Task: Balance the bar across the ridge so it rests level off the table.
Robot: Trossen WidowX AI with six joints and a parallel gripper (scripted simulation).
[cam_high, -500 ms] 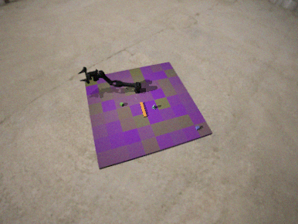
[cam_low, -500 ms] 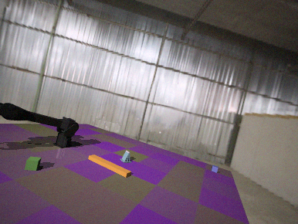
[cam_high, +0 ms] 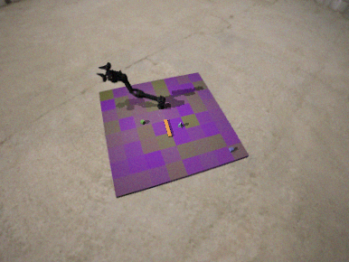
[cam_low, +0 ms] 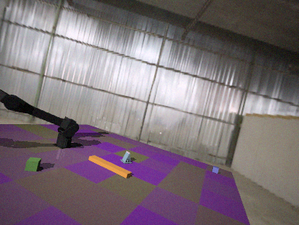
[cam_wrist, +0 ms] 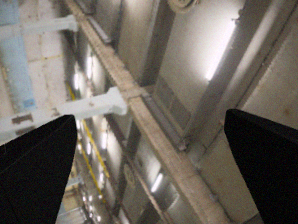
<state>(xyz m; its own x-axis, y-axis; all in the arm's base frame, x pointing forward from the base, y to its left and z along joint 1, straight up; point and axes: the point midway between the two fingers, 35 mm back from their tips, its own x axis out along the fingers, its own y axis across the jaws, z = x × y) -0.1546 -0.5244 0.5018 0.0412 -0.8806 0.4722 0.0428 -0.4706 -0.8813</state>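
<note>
Now: gripper tip 540 mm to the right of the orange bar, 510 mm above it and 460 mm short of it. From my gripper tip the other things lie so: green cube 500 mm below, 310 mm to the left, 310 mm ahead; then small blue cube 1050 mm to the left, 890 mm ahead, 500 mm below.
</note>
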